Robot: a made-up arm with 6 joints.
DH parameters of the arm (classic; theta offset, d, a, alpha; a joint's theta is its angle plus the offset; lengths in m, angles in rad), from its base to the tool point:
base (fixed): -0.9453 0 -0.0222 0
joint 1: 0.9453 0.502 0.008 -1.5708
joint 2: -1.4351 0 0.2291 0
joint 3: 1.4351 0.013 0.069 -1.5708
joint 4: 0 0.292 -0.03 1.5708
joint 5: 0 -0.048 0.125 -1.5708
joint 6: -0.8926 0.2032 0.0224 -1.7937
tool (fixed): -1.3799 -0.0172 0 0
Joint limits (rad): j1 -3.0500..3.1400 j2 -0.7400..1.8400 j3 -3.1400..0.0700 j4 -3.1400..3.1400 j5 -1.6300..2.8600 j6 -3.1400..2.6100
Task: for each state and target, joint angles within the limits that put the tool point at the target. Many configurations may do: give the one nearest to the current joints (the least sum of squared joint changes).
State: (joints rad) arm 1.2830 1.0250 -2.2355 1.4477 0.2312 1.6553
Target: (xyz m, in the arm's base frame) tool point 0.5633 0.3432 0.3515
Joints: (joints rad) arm 0.7081 1.0556 -2.0630 1.4807 -0.0692 1.6660
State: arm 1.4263 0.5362 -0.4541 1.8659 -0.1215 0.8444
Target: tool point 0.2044 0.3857 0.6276
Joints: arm 1.4397 -0.2683 -1.0142 1.6726 -0.3943 0.8200
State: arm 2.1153 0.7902 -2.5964 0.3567 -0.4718 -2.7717
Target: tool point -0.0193 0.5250 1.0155
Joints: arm 1.8040 0.6642 -2.6684 0.3671 -0.3833 -2.7876
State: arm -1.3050 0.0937 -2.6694 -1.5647 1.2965 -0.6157
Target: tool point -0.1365 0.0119 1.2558
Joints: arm -0.9168 -0.2254 -2.7800 -1.8945 0.9580 -0.0531
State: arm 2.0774 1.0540 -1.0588 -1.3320 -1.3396 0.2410
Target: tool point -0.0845 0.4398 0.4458
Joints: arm 1.3388 1.0168 -1.0972 -1.1333 -1.5524 0.2490
